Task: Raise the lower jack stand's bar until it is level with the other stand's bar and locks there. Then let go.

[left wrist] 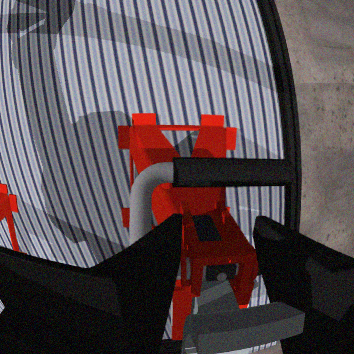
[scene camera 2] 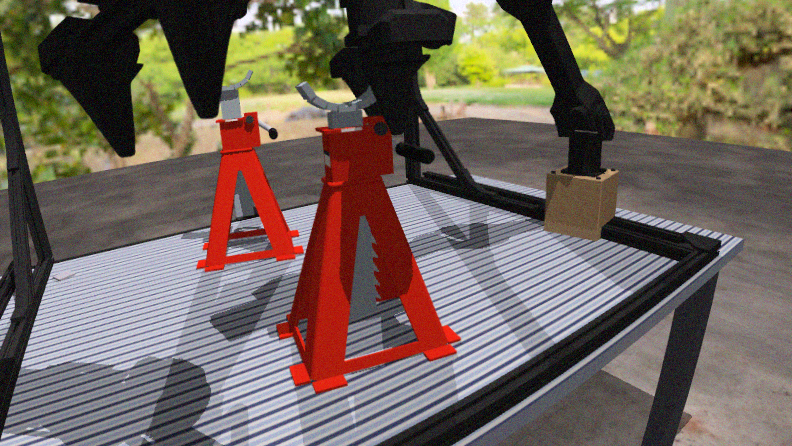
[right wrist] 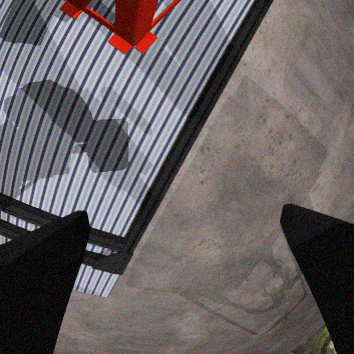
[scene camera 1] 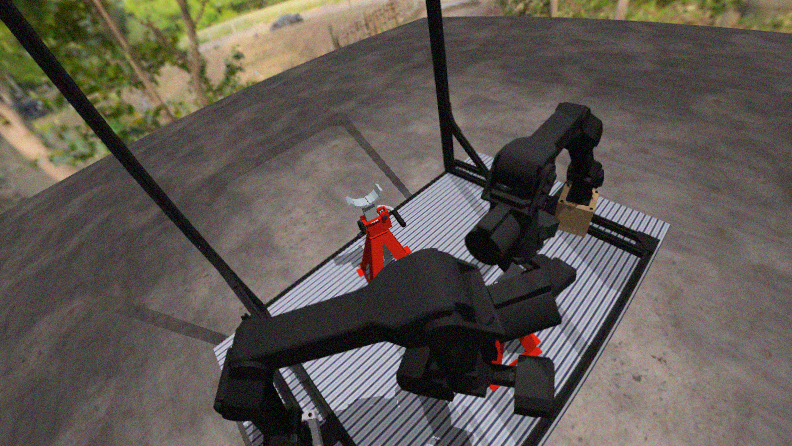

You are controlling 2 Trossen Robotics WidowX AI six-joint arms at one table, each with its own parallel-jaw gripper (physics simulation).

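Frame: origin at the left arm's base, x ahead, y left, z up, level; centimetres.
Seen in the pictures: left gripper, fingertip midpoint: point(left wrist: 218, 224) point(scene camera 2: 390, 135); right gripper, fingertip midpoint: point(scene camera 2: 163, 139) point(right wrist: 187, 219) point(scene camera 1: 483, 404); left arm's base at its link origin: point(scene camera 2: 583, 171) point(scene camera 1: 579, 196); right arm's base at its link origin: point(scene camera 1: 296, 442).
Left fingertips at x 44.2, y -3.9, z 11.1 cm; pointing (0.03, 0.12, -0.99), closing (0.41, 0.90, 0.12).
Offsets run from my left fingertips to a thing's top centre. "pt": to the spot under its first point. Level surfaces: height alone.
The lower jack stand point(scene camera 1: 529, 344) point(scene camera 2: 326, 238) point(left wrist: 202, 197) is red and stands upright in the front of scene camera 2. Its grey saddle @(dz +5.8, dx +4.1, dy -2.0 cm) point(scene camera 2: 339, 105) point(left wrist: 245, 325) sits close above the red head; its black-gripped lever @(dz +1.9, dx +0.8, dy -0.2 cm) point(scene camera 2: 414, 152) point(left wrist: 230, 172) sticks out sideways. The other stand point(scene camera 1: 377, 249) point(scene camera 2: 235, 193) stands behind, with more grey post showing below its saddle @(pt dz +6.5, dx -2.3, dy -38.6 cm) point(scene camera 1: 365, 199). My left gripper point(scene camera 2: 387, 113) point(left wrist: 218, 224) is shut on the lower stand's head, a finger on each side; exact contact is partly hidden. My right gripper point(scene camera 2: 167, 135) point(right wrist: 187, 219) is open and empty, raised at the left of scene camera 2.
The striped table @(dz -21.6 cm) point(scene camera 2: 526, 265) has a dark rail point(scene camera 2: 554, 357) along its front edge. A tan block point(scene camera 1: 576, 217) point(scene camera 2: 581, 204) under an arm's base stands at the right. Black frame posts point(scene camera 1: 437, 83) rise at the table's back corners. Part of the other stand shows at the left wrist view's edge.
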